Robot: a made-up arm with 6 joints.
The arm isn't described. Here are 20 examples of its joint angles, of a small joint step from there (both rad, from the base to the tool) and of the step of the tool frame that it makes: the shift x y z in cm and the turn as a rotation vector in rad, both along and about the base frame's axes.
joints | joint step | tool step
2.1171 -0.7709 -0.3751 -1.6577 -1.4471 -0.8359 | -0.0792 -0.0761 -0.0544 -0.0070 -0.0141 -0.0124 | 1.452 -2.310 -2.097 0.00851 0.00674 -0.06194
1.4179 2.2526 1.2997 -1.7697 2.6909 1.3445 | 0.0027 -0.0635 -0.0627 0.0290 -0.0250 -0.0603 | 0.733 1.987 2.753 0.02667 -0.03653 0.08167
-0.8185 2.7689 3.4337 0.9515 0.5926 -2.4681 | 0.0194 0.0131 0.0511 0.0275 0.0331 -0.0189 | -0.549 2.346 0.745 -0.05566 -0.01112 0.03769
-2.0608 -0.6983 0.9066 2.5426 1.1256 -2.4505 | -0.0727 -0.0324 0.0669 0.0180 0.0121 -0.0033 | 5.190 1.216 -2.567 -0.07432 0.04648 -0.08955
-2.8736 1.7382 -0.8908 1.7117 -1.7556 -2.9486 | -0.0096 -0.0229 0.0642 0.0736 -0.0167 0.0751 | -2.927 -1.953 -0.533 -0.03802 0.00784 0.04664
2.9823 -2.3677 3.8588 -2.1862 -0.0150 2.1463 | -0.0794 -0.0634 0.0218 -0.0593 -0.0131 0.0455 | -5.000 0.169 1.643 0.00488 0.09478 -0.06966
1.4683 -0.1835 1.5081 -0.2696 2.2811 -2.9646 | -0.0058 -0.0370 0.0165 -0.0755 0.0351 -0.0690 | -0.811 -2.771 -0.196 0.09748 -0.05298 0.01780
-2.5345 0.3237 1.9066 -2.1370 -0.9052 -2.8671 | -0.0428 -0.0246 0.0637 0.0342 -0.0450 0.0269 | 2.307 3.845 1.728 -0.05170 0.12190 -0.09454
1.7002 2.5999 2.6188 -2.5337 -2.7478 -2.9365 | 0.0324 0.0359 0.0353 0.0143 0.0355 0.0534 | -1.667 -2.520 -1.252 -0.02221 0.03247 -0.00488
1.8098 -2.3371 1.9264 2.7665 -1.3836 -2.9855 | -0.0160 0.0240 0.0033 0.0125 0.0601 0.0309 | -0.518 -1.784 1.302 -0.08592 -0.01745 0.00406
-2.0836 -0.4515 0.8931 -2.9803 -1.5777 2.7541 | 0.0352 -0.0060 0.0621 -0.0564 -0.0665 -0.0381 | 1.899 4.267 0.749 -0.09671 0.09231 0.09791
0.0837 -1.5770 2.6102 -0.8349 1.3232 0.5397 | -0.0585 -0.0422 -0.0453 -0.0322 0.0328 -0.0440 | -1.446 5.559 -2.032 -0.01538 -0.05166 -0.09683
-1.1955 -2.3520 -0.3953 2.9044 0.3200 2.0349 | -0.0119 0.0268 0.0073 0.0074 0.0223 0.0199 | 0.684 0.259 1.487 0.03665 0.01528 -0.04049
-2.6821 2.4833 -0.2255 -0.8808 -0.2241 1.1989 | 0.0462 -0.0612 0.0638 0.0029 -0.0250 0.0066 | -3.593 -1.502 -3.084 -0.06696 0.08938 0.03276
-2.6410 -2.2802 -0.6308 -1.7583 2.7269 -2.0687 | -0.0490 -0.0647 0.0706 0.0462 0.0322 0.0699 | 2.776 0.931 -0.797 -0.06899 0.08061 -0.02693
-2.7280 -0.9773 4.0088 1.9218 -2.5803 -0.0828 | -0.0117 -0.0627 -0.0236 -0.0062 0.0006 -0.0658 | 0.478 0.104 -1.798 -0.02634 0.06686 0.03931
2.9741 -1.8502 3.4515 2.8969 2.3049 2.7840 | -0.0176 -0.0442 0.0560 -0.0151 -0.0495 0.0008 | -4.157 0.356 0.567 0.02613 0.14597 -0.03714
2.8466 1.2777 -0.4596 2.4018 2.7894 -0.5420 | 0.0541 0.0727 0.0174 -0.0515 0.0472 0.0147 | 0.586 -2.772 -4.371 -0.04479 -0.07689 -0.01710
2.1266 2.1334 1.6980 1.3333 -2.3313 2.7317 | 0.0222 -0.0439 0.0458 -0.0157 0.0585 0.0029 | -2.036 -0.010 5.928 0.06540 0.08683 0.06845
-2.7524 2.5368 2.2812 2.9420 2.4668 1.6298 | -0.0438 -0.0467 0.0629 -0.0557 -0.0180 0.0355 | -4.517 1.901 6.880 -0.12693 0.09275 -0.04287
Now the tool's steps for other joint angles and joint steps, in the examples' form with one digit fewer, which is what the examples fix.
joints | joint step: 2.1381 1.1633 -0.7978 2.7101 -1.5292 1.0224 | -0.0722 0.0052 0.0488 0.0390 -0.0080 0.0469
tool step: 1.24 3.60 -0.31 0.0421 -0.0082 -0.0175
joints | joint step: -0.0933 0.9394 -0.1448 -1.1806 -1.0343 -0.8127 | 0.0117 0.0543 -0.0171 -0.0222 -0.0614 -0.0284
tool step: -1.35 1.07 -2.60 0.0688 0.1116 0.0002
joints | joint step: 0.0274 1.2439 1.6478 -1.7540 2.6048 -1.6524 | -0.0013 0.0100 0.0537 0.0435 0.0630 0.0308
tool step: 0.33 -0.96 1.26 0.0101 -0.0186 -0.0626
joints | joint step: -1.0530 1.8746 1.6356 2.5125 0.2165 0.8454 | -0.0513 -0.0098 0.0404 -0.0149 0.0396 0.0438
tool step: -3.99 -3.12 2.80 -0.0311 0.0063 -0.0144
